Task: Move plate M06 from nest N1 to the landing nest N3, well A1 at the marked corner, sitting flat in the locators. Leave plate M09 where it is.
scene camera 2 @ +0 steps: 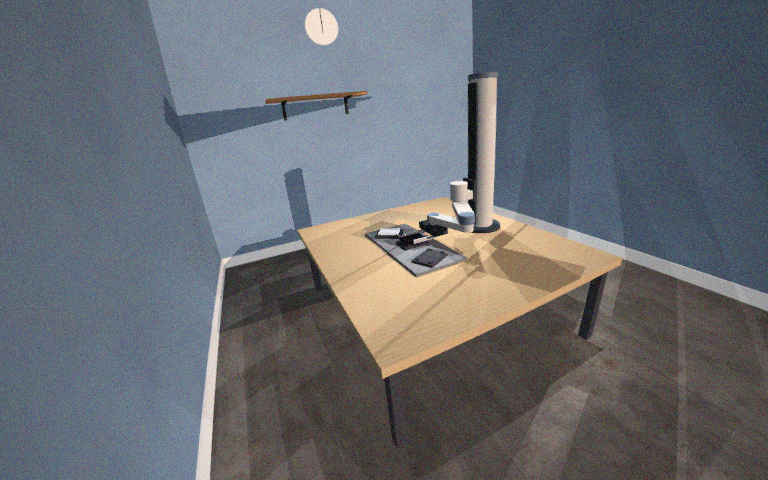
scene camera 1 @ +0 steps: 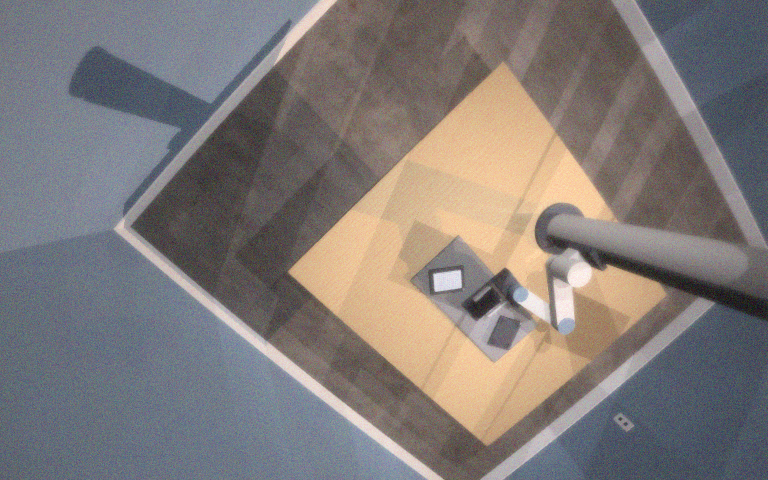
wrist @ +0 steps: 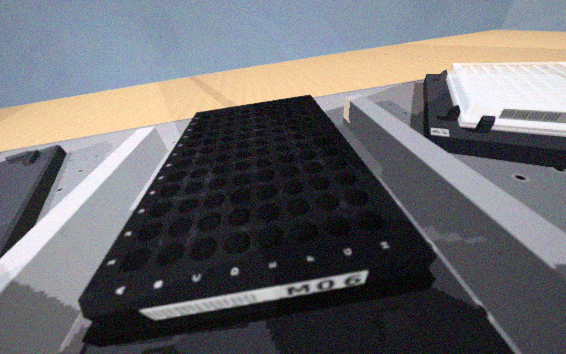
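Note:
My gripper is shut on the black plate M06, its pale fingers along the plate's two long sides. The plate looks level, low over or in the middle nest, partly hidden under it. I cannot tell whether they touch, nor read the nest's label. The plate's A corner with well 1 is at the near left in the wrist view. A white plate, presumably M09, its name unreadable, sits in a black nest to the right. Another dark nest holds no visible plate.
The nests stand on a grey board on the wooden table. The arm's column stands at the table's far side in the second scene view. A wall shelf is high behind the table.

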